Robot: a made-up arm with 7 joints.
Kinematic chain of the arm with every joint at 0, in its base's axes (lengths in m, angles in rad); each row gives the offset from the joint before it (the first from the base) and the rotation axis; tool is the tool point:
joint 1: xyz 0 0 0 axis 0 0.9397 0.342
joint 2: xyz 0 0 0 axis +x
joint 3: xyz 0 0 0 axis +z
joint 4: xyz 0.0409 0 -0.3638 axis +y
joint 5: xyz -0.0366 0 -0.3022 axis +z
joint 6: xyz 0 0 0 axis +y
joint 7: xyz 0 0 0 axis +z
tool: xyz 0 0 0
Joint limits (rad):
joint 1: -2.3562..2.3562
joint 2: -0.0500..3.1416
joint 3: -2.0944..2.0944
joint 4: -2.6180..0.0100
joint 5: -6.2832..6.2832
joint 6: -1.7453..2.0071
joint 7: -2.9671..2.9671
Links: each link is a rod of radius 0.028 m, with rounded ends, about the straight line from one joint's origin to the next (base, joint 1, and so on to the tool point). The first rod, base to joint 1, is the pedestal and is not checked.
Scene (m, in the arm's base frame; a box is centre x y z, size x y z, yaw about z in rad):
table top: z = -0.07
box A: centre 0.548 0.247 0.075 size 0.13 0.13 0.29 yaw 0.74
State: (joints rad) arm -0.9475 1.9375 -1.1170 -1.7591 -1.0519 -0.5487 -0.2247
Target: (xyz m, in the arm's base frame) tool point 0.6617 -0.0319 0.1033
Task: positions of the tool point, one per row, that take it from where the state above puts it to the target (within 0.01 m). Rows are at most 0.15 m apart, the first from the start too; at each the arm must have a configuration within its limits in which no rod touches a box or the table.
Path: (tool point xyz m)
1: 0.3745 0.3021 0.1318
2: 0.3941 0.2490 0.2094
3: 0.3881 0.1893 0.2949
4: 0.3531 0.1258 0.3807
5: 0.4425 0.1069 0.3619
6: 0.5238 0.0798 0.3208
7: 0.5906 0.0461 0.2605
8: 0.6376 0.0080 0.1859
9: 0.6617 -0.0319 0.1033

